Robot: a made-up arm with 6 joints.
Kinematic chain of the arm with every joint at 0, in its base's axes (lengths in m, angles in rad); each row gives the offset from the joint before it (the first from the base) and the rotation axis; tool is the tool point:
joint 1: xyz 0 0 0.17 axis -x
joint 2: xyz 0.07 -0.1 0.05 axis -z
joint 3: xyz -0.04 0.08 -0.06 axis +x
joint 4: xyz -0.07 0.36 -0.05 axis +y
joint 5: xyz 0.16 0.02 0 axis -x
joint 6: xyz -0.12 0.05 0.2 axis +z
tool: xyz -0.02 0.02 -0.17
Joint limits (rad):
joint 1: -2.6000..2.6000
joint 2: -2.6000..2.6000
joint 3: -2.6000..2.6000
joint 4: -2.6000..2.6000
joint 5: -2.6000..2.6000
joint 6: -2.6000..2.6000
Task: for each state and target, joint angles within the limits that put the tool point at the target. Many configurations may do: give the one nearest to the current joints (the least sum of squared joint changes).
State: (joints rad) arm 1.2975 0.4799 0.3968 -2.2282 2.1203 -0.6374
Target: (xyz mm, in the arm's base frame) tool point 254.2 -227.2 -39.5
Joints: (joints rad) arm 1.9821 0.5812 -0.3771 -2.0804 2.1904 -0.5777
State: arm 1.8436 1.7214 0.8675 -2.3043 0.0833 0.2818
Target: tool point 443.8 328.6 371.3
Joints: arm 1.4798 2.1192 1.0266 -2.2957 0.1583 0.3072
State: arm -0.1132 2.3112 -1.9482 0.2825 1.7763 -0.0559
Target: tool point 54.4 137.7 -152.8
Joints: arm -0.1007 2.4745 -1.9071 0.3215 1.8485 -0.0441
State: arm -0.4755 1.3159 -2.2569 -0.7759 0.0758 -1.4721
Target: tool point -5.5 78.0 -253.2
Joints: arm -0.2155 1.4939 -1.9540 -0.7406 -0.1244 -1.5968
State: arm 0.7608 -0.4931 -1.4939 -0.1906 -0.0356 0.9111
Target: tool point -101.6 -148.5 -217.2
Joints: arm 0.5229 -0.3530 -1.2159 -0.1724 -0.1189 0.9588
